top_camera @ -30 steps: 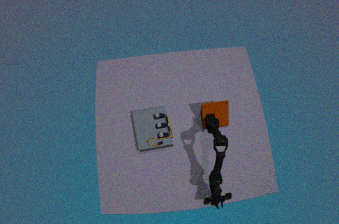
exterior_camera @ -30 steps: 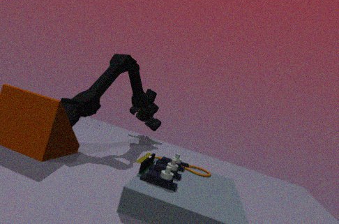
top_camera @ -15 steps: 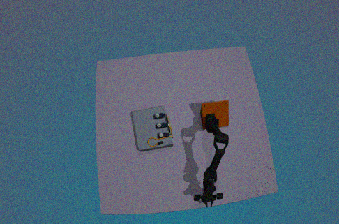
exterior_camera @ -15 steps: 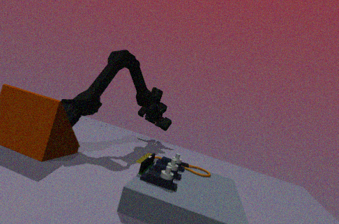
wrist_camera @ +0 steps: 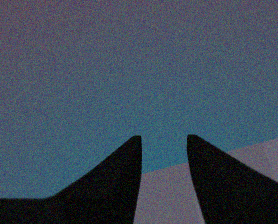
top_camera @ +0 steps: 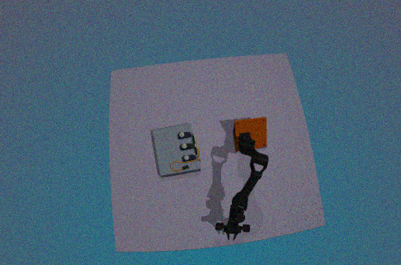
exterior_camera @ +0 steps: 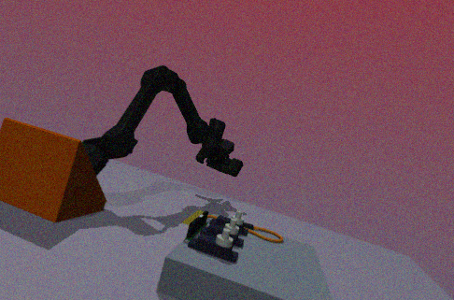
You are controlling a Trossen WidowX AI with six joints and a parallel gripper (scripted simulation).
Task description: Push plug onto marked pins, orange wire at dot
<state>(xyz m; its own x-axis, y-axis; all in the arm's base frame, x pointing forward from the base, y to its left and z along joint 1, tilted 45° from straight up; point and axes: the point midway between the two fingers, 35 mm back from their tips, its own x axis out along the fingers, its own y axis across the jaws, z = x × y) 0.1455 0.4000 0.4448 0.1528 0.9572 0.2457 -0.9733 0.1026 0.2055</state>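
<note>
The servo is 20 cm ahead of my gripper tip, 62 cm to the right of it and 5 cm below it. Also, from my gripper tip: grey printed holder: 30 cm ahead, 61 cm to the right, 7 cm below.
</note>
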